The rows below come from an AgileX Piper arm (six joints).
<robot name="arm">
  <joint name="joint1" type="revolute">
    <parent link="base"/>
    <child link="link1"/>
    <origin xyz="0 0 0.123"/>
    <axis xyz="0 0 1"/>
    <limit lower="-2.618" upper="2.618"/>
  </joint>
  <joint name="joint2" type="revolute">
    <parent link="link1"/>
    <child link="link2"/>
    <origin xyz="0 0 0"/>
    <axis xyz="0 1 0"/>
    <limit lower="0" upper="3.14"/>
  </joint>
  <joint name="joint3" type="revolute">
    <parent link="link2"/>
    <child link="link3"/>
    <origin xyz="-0.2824 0 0.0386"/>
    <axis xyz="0 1 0"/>
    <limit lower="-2.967" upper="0"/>
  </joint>
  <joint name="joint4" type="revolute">
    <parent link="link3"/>
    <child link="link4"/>
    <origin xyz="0.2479 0 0.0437"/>
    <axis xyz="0.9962 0 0.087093"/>
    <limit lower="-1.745" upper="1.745"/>
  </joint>
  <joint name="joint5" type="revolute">
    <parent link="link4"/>
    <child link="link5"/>
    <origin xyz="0 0 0"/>
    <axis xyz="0 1 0"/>
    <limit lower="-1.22" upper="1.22"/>
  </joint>
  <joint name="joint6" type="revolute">
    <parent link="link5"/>
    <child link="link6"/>
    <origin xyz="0.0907 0 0.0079"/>
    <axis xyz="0.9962 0 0.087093"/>
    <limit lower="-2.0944" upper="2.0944"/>
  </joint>
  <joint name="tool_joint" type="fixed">
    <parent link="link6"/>
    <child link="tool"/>
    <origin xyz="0 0 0" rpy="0 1.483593 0"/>
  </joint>
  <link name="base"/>
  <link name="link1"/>
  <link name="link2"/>
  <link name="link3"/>
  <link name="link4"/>
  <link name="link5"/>
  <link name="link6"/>
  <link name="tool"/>
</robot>
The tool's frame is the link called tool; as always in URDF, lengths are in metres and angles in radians.
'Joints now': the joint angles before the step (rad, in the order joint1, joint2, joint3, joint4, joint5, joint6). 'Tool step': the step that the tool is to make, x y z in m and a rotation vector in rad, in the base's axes. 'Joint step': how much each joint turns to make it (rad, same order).
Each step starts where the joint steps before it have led.
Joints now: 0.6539, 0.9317, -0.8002, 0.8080, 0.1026, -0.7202
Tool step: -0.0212, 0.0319, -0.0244, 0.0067, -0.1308, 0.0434
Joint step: 0.2901, 0.0343, 0.1173, -0.0249, -0.3555, -0.0346
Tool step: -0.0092, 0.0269, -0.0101, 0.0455, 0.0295, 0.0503
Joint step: 0.1353, 0.0773, 0.0045, -0.0035, -0.1244, 0.0748
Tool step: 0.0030, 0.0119, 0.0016, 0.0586, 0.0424, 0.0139
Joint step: 0.0118, 0.0471, -0.0288, -0.0586, -0.0230, 0.1299
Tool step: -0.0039, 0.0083, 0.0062, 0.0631, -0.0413, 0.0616
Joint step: 0.0117, 0.0191, -0.0094, -0.2140, -0.0433, 0.2099
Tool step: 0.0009, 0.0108, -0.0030, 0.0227, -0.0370, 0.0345
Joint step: 0.0048, 0.0455, -0.0024, -0.1341, -0.0636, 0.1156
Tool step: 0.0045, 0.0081, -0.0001, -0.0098, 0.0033, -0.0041
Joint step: -0.0003, 0.0353, -0.0278, 0.0085, 0.0011, -0.0098
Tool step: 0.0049, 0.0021, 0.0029, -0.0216, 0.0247, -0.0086
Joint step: -0.0144, 0.0093, -0.0306, 0.0308, 0.0514, -0.0240
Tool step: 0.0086, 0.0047, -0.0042, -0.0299, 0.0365, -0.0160
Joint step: -0.0212, 0.0313, -0.0232, 0.0254, 0.0369, -0.0110
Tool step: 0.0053, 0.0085, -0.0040, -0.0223, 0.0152, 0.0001
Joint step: -0.0030, 0.0389, -0.0242, 0.0053, 0.0126, -0.0043
